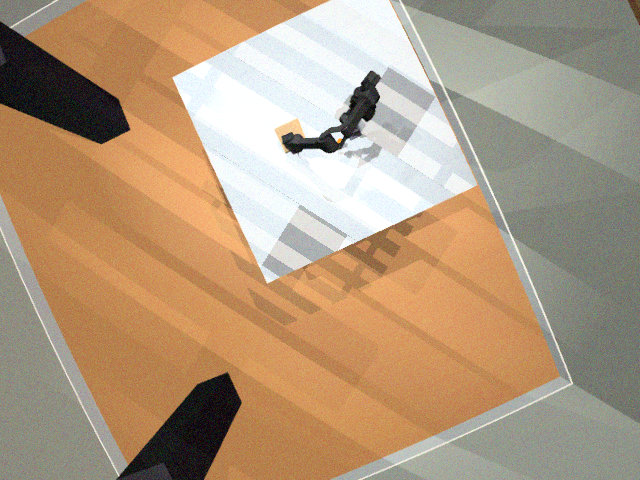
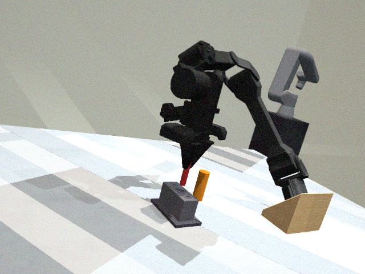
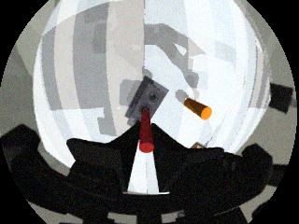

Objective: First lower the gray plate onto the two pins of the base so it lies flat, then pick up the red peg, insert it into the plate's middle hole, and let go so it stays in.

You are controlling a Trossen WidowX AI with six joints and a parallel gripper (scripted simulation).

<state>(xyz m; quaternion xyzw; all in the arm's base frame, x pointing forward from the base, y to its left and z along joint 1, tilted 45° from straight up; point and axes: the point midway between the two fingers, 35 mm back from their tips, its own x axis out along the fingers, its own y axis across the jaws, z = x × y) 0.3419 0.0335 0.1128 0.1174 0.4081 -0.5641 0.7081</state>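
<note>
The red peg is right at my gripper tip. Round my gripper tip: gray plate: 7 cm below; then orange peg: 10 cm behind, 7 cm to the right, 7 cm below; then base: 10 cm below.
</note>
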